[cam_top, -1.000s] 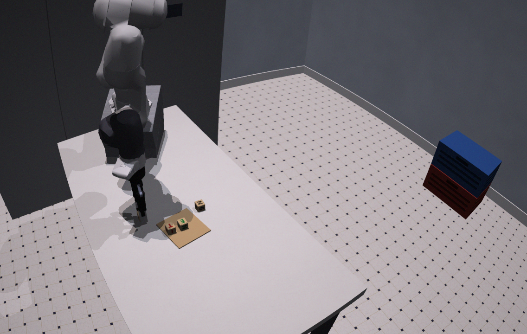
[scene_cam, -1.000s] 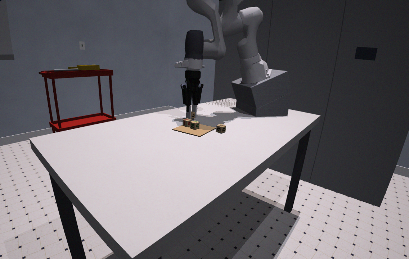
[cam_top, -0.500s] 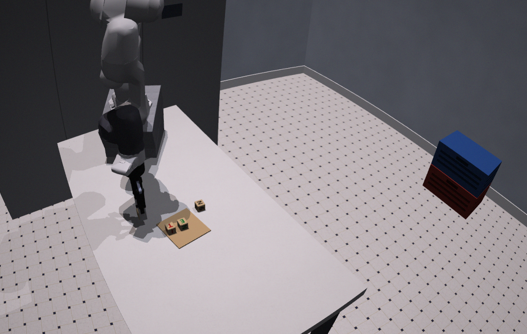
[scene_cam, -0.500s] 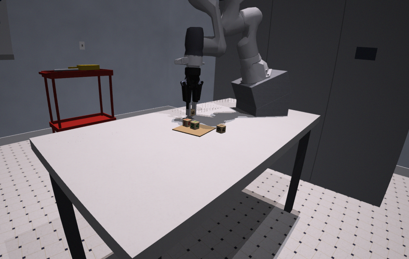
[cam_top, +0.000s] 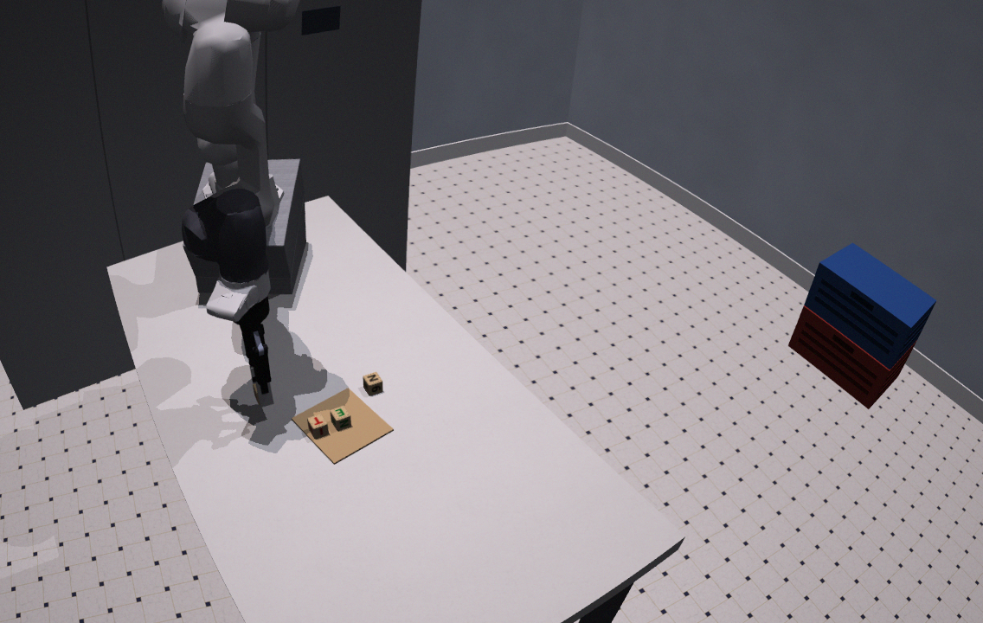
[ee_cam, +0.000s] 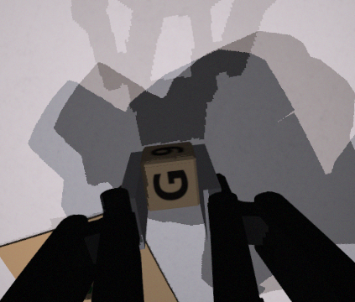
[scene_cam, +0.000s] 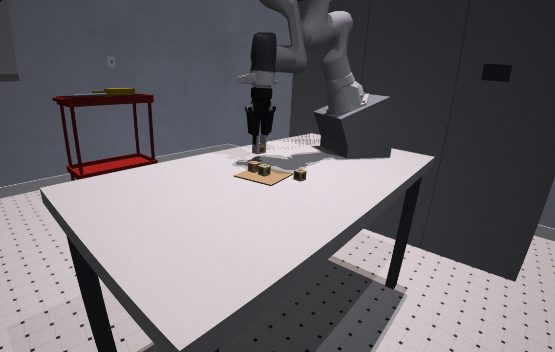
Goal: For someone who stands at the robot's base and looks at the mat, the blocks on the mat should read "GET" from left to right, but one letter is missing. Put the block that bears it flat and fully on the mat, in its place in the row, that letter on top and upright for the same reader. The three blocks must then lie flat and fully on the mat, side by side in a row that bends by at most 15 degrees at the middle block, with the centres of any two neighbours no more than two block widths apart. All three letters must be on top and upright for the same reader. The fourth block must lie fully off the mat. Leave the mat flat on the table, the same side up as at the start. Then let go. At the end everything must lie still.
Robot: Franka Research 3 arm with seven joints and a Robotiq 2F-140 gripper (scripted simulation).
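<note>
The E block lies 12 cm ahead of my hand, 10 cm to the left of it and 5 cm below it. The rest, counted from my hand: G block: 2 cm below; then mat: 12 cm ahead, 10 cm to the left, 7 cm below; then T block: 11 cm ahead, 5 cm to the left, 5 cm below.
</note>
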